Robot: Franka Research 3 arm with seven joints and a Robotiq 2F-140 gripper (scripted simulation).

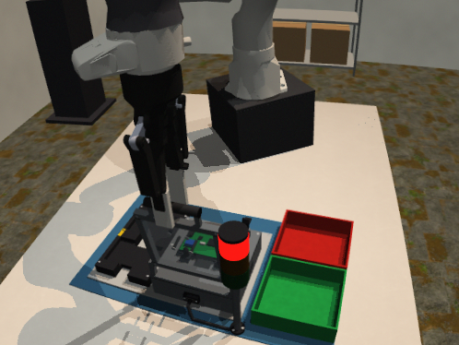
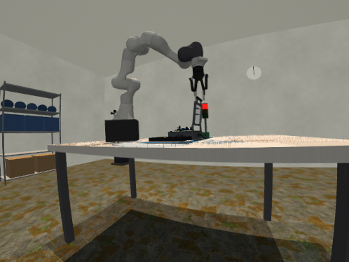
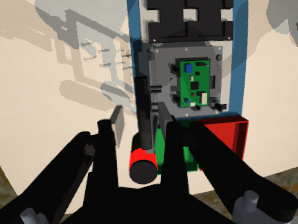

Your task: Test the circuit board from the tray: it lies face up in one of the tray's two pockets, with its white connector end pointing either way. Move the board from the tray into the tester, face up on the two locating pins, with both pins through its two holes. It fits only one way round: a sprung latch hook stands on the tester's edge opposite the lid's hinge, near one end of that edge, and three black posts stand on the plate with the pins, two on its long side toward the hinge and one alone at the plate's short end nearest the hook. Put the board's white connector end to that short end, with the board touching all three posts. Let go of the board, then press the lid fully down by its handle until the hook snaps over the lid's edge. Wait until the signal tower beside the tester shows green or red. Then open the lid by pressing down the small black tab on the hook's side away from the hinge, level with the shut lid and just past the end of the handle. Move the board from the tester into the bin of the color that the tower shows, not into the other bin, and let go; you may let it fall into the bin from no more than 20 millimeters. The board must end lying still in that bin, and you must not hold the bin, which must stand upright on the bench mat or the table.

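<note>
Now: the green circuit board 13 cm behind my hand, 2 cm to the left of it and 22 cm below it. The rest, counted from my hand: green bin: 6 cm behind, 21 cm to the left, 28 cm below; then tester plate: 12 cm behind, 2 cm to the left, 22 cm below; then clear lid: 2 cm behind, 11 cm below.
</note>
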